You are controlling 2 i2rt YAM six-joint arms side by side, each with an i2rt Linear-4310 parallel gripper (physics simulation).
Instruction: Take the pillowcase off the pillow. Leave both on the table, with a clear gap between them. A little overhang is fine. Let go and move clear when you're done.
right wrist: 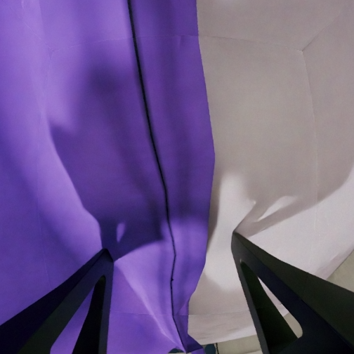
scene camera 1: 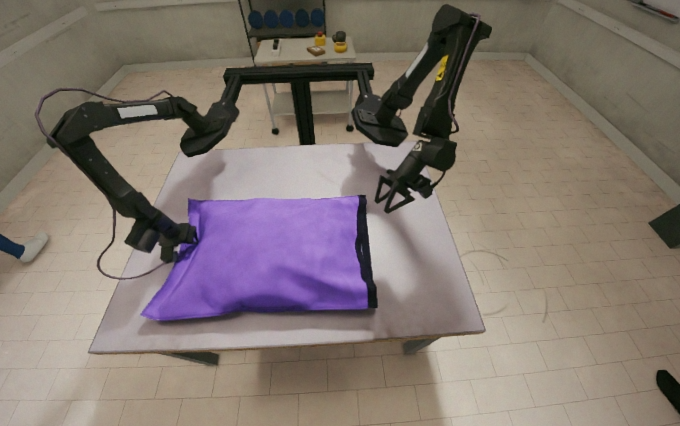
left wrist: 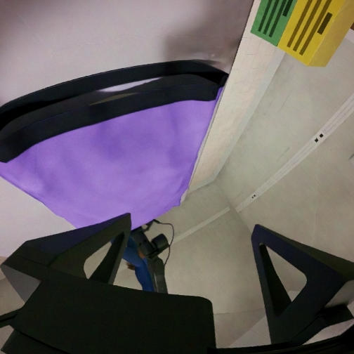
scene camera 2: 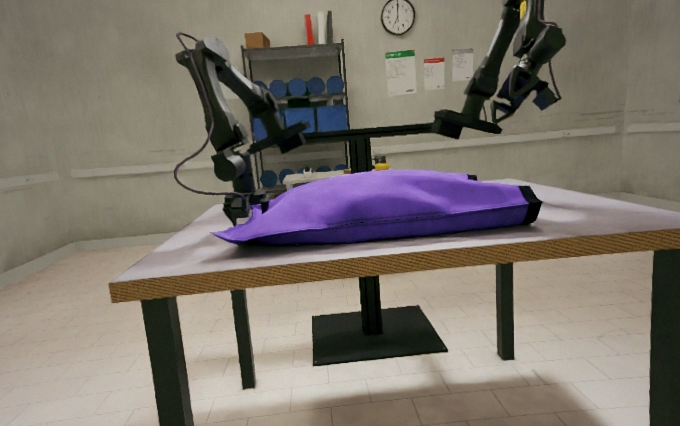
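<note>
The purple pillowcase (scene camera 1: 281,245) (scene camera 2: 381,200) (left wrist: 125,155) (right wrist: 80,100) lies bulging on the table. Its black-hemmed mouth (scene camera 1: 364,250) (scene camera 2: 533,204) (left wrist: 75,120) is at the right in both scene views; the pillow inside is hidden, though a pale sliver shows in the mouth. My right gripper (scene camera 1: 186,249) (scene camera 2: 249,213) (right wrist: 170,249) is partly open, low at the closed left end. Its fingers straddle the seamed edge, one over the purple cloth and one over the table side; contact is unclear. My left gripper (scene camera 1: 382,206) (scene camera 2: 495,112) (left wrist: 192,226) is open and empty, raised beyond the mouth's back corner.
The table (scene camera 1: 421,301) (scene camera 2: 150,265) extends beyond the case on all sides. The black arm stand (scene camera 1: 302,107) (scene camera 2: 361,155) rises behind it. A cart (scene camera 1: 268,57) and a shelf rack (scene camera 2: 343,75) stand farther back. Yellow and green boxes show in the left wrist view.
</note>
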